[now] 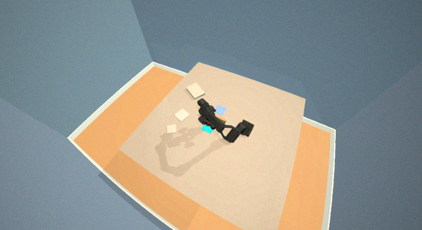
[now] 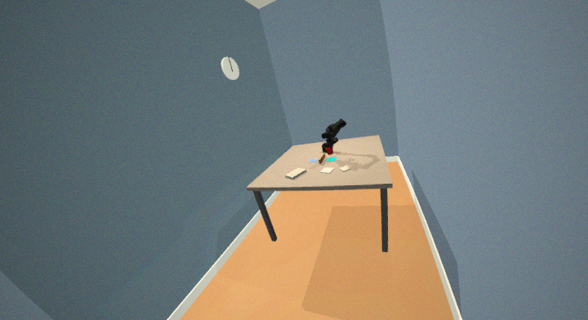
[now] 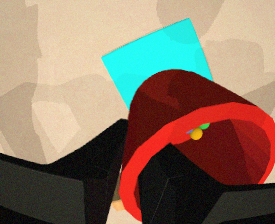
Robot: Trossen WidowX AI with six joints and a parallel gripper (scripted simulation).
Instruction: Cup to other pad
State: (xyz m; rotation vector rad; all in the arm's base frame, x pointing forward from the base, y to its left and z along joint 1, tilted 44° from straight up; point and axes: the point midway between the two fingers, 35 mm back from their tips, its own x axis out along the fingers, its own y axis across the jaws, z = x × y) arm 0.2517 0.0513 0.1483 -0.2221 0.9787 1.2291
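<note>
My gripper tip is 30 mm short of the cyan pad, 10 mm to the left of it and 110 mm above it. The rest, counted from my gripper tip: light blue pad 40 mm ahead, 220 mm to the right, 110 mm below; cup 30 mm ahead, 20 mm to the right; wooden bar 30 mm ahead, 120 mm to the right, 90 mm below.
</note>
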